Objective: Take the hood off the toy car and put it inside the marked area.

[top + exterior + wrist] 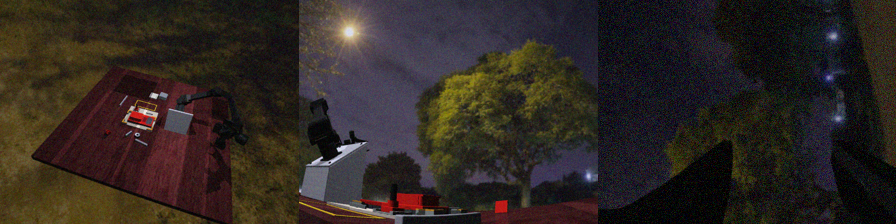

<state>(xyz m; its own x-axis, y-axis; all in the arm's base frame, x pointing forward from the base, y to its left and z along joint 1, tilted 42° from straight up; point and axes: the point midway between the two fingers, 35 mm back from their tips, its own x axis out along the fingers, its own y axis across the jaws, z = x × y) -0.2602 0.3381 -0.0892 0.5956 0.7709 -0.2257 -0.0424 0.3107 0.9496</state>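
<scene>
My gripper tip is now 56 cm short of the red hood, 28 cm above it and 27 cm to the left of it. The rest, counted from my gripper tip: grey block 64 cm to the right, 41 cm ahead, 31 cm below; then wheel 49 cm ahead, 32 cm below, 10 cm to the right.
</scene>
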